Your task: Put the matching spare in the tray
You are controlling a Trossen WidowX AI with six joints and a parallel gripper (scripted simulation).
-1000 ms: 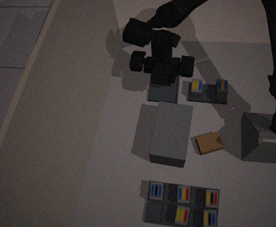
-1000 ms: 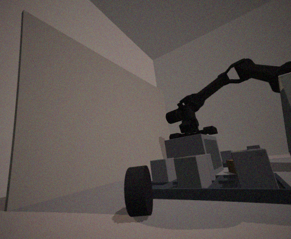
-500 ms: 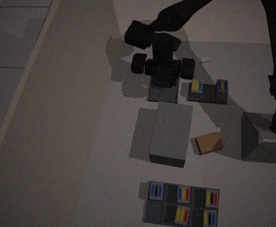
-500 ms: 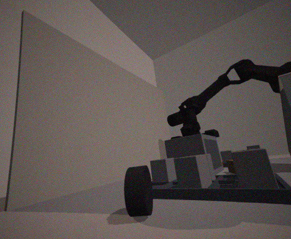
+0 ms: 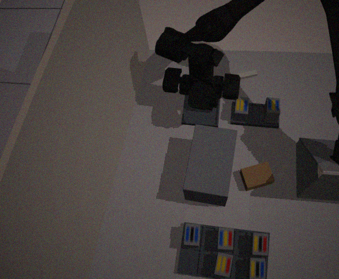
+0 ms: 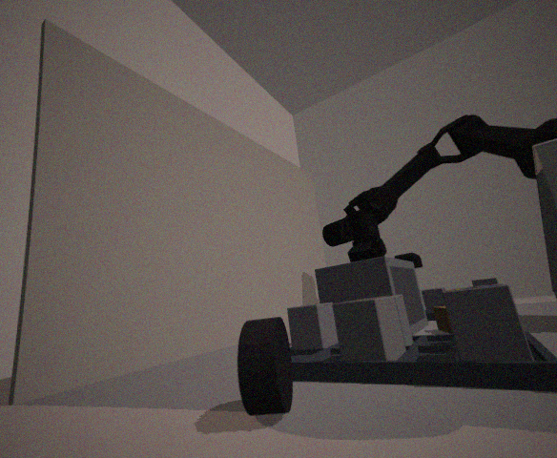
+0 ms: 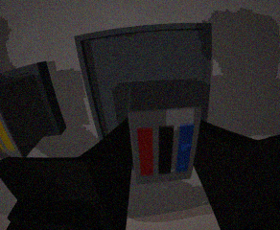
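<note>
Right now the spare block is 2 cm above my gripper tip. Also, from my gripper tip: dark grey tray 2 cm below; box 21 cm to the left, 13 cm behind, 1 cm below; tall flat panel 22 cm ahead, 20 cm above, 15 cm to the left.
</note>
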